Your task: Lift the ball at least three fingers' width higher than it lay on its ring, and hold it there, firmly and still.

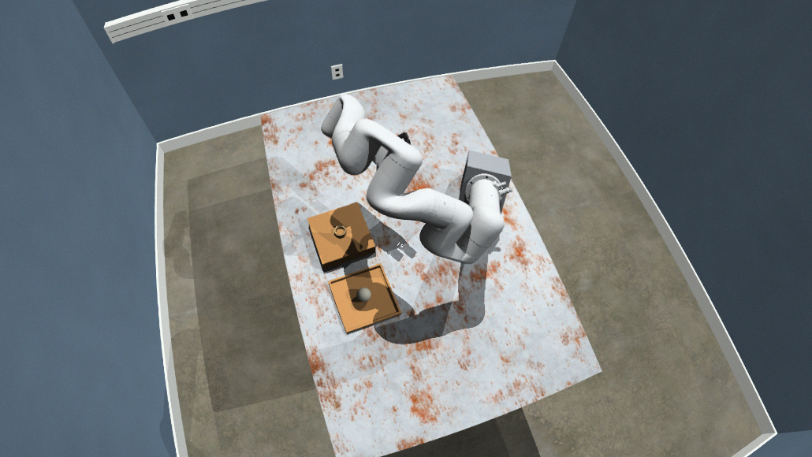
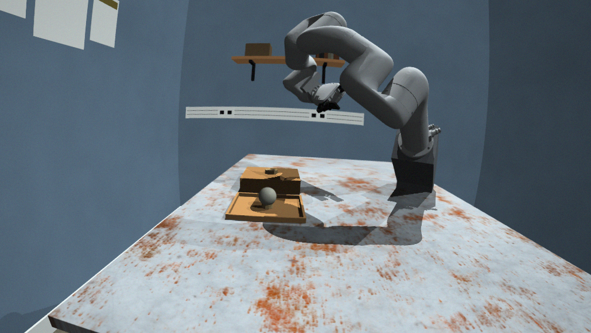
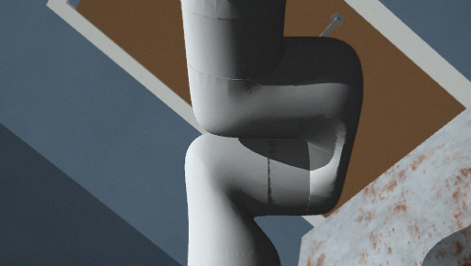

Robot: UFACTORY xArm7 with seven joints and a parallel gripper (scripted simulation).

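Now: the grey ball 29 cm below my hand, 27 cm to the left of it and 17 cm ahead of it. Also, from my hand: orange tray (32 cm below, 27 cm to the left, 17 cm ahead).
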